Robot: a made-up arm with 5 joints.
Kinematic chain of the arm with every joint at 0, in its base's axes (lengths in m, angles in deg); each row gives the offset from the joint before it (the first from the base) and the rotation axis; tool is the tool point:
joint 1: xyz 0 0 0.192 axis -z
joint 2: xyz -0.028 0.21 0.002 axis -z
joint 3: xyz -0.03 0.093 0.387 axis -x
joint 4: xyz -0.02 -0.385 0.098 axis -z
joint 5: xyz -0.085 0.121 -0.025 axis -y
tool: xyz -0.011 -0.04 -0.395
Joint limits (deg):
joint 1: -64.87..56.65
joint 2: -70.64..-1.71
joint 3: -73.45..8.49
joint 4: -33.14..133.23
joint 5: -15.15..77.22
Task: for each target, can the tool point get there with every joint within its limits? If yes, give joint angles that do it. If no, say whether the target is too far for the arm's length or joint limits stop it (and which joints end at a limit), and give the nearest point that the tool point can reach.
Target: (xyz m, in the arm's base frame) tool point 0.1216 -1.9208 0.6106
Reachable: no: too far | nearest point 0.1487 -0.4663 0.5906 | short by 1.455 m
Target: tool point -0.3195 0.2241 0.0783
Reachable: yes | joints -47.49 -50.67 -66.57 45.90 40.71
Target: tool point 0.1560 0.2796 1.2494
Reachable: no: joint limits stop it (at a limit: joint 1, joint 3, joint 5) | nearest point 0.2748 0.3512 0.6505 | short by 0.615 m
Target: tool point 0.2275 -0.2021 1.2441
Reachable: no: joint limits stop it (at a limit: joint 3, joint 5) | nearest point 0.2858 -0.2539 0.6582 | short by 0.591 m
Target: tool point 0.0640 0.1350 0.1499
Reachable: yes | joints 11.25 -10.02 -29.62 36.18 24.27
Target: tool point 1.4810 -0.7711 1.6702
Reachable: no: too far | nearest point 0.4831 -0.2516 0.6532 | short by 1.517 m
